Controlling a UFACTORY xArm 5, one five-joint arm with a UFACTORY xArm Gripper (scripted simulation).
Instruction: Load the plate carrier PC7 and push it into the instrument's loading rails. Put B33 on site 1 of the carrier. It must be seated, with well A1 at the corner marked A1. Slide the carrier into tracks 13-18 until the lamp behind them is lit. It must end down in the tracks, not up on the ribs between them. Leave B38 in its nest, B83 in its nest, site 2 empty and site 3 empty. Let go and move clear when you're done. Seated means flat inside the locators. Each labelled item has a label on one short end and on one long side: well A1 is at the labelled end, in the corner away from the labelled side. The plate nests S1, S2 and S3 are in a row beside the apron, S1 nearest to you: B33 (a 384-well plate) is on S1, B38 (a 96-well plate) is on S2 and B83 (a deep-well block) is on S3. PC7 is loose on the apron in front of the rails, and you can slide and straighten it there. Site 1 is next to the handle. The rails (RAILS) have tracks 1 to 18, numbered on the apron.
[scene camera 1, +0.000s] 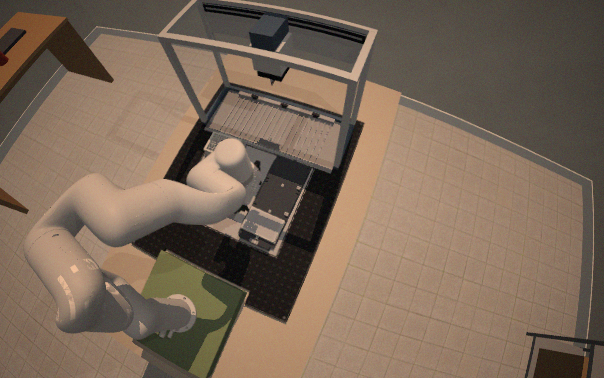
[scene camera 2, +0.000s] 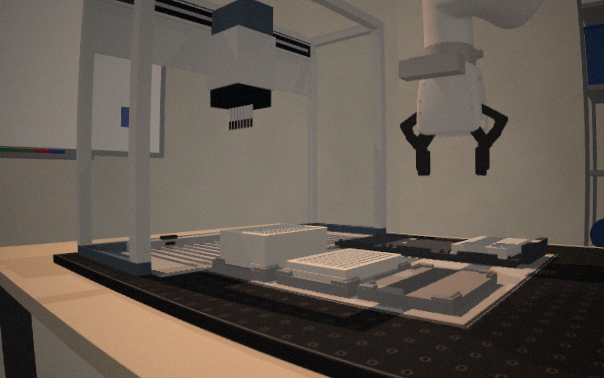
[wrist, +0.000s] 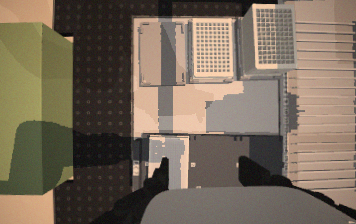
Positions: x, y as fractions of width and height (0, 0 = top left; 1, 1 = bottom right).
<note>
I see my gripper (scene camera 2: 0.75, 0.46), a plate carrier PC7 (scene camera 2: 0.67, 0.65) and a plate nest S1 (scene camera 2: 0.68, 0.76).
The plate carrier PC7 is seen too in scene camera 1 (scene camera 1: 0.47, 0.49) and in the wrist view (wrist: 0.60, 0.71). My gripper is seen too in the wrist view (wrist: 0.57, 0.75).
</note>
